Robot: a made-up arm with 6 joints.
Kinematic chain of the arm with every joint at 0, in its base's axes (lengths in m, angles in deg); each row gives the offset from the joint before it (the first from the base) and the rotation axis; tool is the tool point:
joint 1: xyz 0 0 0.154 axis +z
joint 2: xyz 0 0 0 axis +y
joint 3: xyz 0 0 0.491 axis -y
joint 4: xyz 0 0 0 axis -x
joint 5: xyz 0.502 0 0 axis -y
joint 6: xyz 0 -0.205 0 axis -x
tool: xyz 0 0 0
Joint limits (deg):
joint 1: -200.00..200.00
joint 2: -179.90..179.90
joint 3: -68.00..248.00
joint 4: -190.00..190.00
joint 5: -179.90..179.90
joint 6: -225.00..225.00
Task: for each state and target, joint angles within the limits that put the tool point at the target. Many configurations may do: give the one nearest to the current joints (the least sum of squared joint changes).
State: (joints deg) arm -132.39 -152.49 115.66 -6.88 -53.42 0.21
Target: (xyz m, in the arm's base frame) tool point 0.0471 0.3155 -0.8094
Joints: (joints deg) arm -135.59 -161.98 104.37 -20.19 -53.42 0.21
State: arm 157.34 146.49 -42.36 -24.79 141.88 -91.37
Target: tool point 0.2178 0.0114 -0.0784
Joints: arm 140.24 134.68 -42.04 -43.76 141.88 -91.37
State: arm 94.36 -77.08 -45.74 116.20 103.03 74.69
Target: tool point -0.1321 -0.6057 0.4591
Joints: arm 86.41 -114.38 -26.27 117.26 103.03 74.69
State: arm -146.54 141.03 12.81 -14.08 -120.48 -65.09
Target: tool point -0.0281 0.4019 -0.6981
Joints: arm -116.59 179.78 45.96 -0.45 -120.48 -65.09
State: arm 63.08 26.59 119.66 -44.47 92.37 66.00
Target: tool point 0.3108 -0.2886 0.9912
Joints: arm 110.79 -0.89 145.42 -23.42 92.37 66.00
